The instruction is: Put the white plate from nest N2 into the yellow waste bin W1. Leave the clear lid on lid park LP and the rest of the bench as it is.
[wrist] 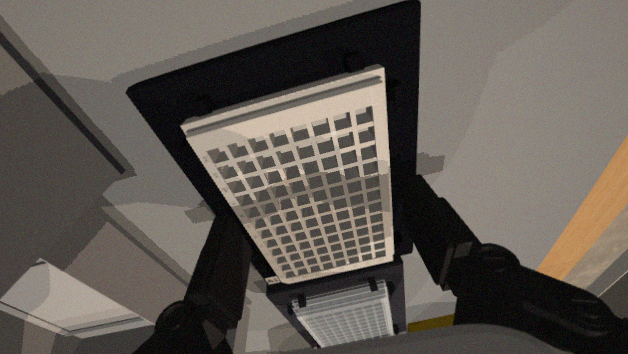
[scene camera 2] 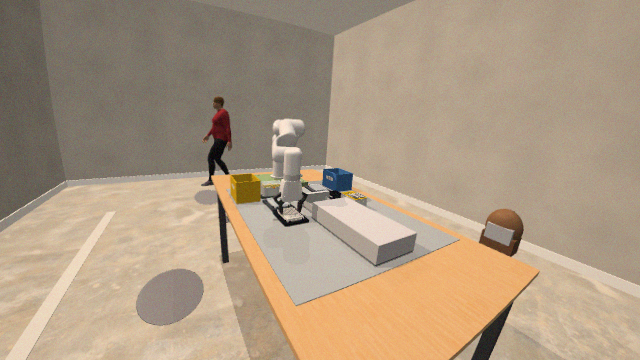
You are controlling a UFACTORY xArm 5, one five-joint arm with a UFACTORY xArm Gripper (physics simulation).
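Where they show: gripper, fingertip midpoint: (wrist: pixel 320 215) (scene camera 2: pixel 290 212); arm's base, origin of the base link: (scene camera 2: pixel 279 176).
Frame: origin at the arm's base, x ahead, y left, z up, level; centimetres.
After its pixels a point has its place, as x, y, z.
The white plate (scene camera 2: pixel 292 215) @[68.3, -18.7, -0.6] (wrist: pixel 307 175) @[68.3, -18.7, -0.4], with a grid of square wells, lies in a black nest (scene camera 2: pixel 296 223) @[73.7, -19.1, -2.2] (wrist: pixel 280 67) @[72.8, -18.8, -1.7] on the grey mat. My gripper (scene camera 2: pixel 290 206) @[65.9, -18.8, 0.1] (wrist: pixel 320 215) @[65.9, -18.8, 0.1] is open, its fingers on either side of the plate's long sides with nothing gripped. The yellow waste bin (scene camera 2: pixel 245 189) @[38.8, -33.7, 4.8] (wrist: pixel 432 323) @[38.7, -28.4, -2.4] stands behind and to the left of the nest in the scene view; a sliver of it shows in the wrist view. A clear gridded piece (wrist: pixel 350 312) @[52.5, -18.8, -0.4] sits in a second black holder (wrist: pixel 397 285) @[52.6, -23.5, -1.7]. I cannot tell whether it is the clear lid; labels N2, W1 and LP are not readable.
A long pale box (scene camera 2: pixel 367 225) @[100.3, -1.5, 5.4] lies right of the nest. Farther back are a blue bin (scene camera 2: pixel 337 180) @[38.3, 26.6, 5.0], a yellow-topped rack (scene camera 2: pixel 356 196) @[68.9, 18.3, 4.7] and a grey device (scene camera 2: pixel 316 192) @[54.2, 1.8, 4.2]. The wooden table edge (wrist: pixel 585 220) @[53.8, -41.8, -3.3] shows at right in the wrist view. A person (scene camera 2: pixel 220 132) stands beyond the table.
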